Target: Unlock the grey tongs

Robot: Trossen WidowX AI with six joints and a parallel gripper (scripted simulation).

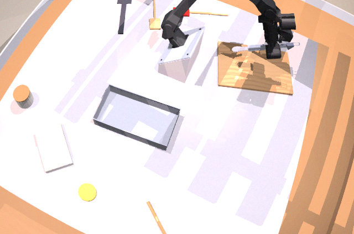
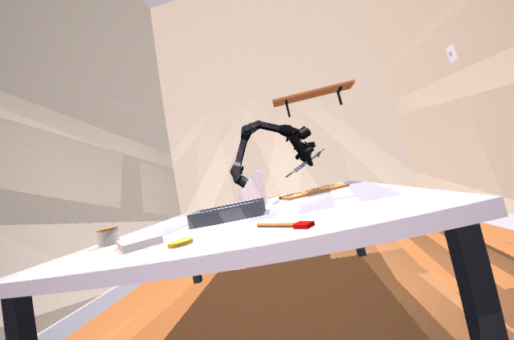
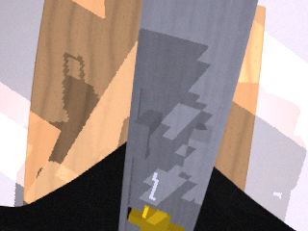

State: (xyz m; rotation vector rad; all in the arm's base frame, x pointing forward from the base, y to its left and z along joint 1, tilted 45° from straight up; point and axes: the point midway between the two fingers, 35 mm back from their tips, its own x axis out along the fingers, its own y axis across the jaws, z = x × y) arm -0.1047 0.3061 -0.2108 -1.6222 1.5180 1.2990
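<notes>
The yellow lock piece is 2 cm to the right of my gripper tip and 3 cm above it. From my gripper tip the other things lie so: wooden board 3 cm to the right, 15 cm below; roasting tin 45 cm ahead, 42 cm to the right, 13 cm below; red spatula 19 cm behind, 40 cm to the right, 15 cm below.
</notes>
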